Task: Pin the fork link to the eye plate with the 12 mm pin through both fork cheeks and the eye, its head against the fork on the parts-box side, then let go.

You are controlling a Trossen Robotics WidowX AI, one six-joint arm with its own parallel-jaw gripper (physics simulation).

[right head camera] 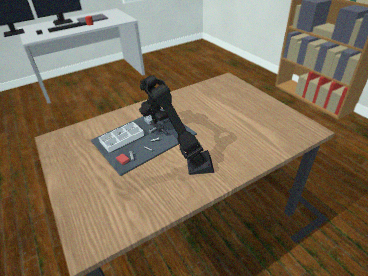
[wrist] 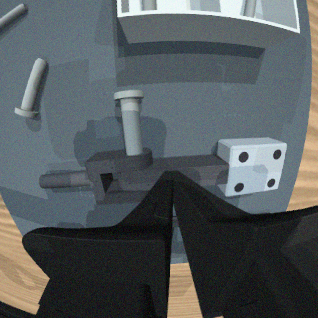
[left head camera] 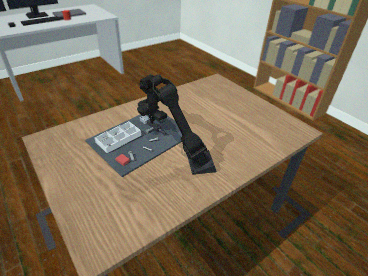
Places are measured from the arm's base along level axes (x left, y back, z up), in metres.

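Pixels of known places: gripper, fingertip midpoint: (right head camera: 155,123) (wrist: 170,176) (left head camera: 151,122); arm's base, link origin: (right head camera: 198,161) (left head camera: 200,161).
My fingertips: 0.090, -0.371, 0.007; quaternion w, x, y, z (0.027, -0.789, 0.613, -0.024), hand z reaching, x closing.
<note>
For each thing: its top centre in the pictures, then the offset to it from my fingertips, as dx, dy, dz. Level surfaces: height alone.
- 12 mm pin, top centre: (wrist: 129,130) +0.023, +0.031, -0.006
- fork link, top centre: (wrist: 86,184) -0.020, +0.056, -0.002
- white block, top centre: (wrist: 258,170) +0.015, -0.065, -0.002
- white parts box, top centre: (left head camera: 118,133) (right head camera: 121,133) +0.198, +0.023, +0.009
- dark mat, surface height: dz -0.026
- loose headed pin, top centre: (wrist: 22,85) +0.042, +0.115, -0.008
- red block, top centre: (left head camera: 122,158) (right head camera: 122,158) +0.232, +0.190, -0.009
The 12 mm pin (wrist: 132,130) is part-way in the fork link (wrist: 97,172); its head is on the parts-box side, well off the fork, with a length of shank bare. The fork's round rod points left in the wrist view. The eye plate (wrist: 192,170) runs from the fork to a white block (wrist: 255,167) with dark holes. My gripper (wrist: 170,176) is shut and empty. Its tips overlap the near side of the joint in the wrist view; whether they touch it I cannot tell. They hide part of the fork's near cheek. In the head views the arm covers much of the joint.
The white parts box (left head camera: 124,143) (right head camera: 125,143) (wrist: 195,31) stands beyond the pin's head on the dark mat (left head camera: 142,157). A loose headed pin (wrist: 34,89) and another pin (wrist: 11,16) lie to the left in the wrist view. A red block (left head camera: 122,159) (right head camera: 122,159) lies near the mat's corner.
</note>
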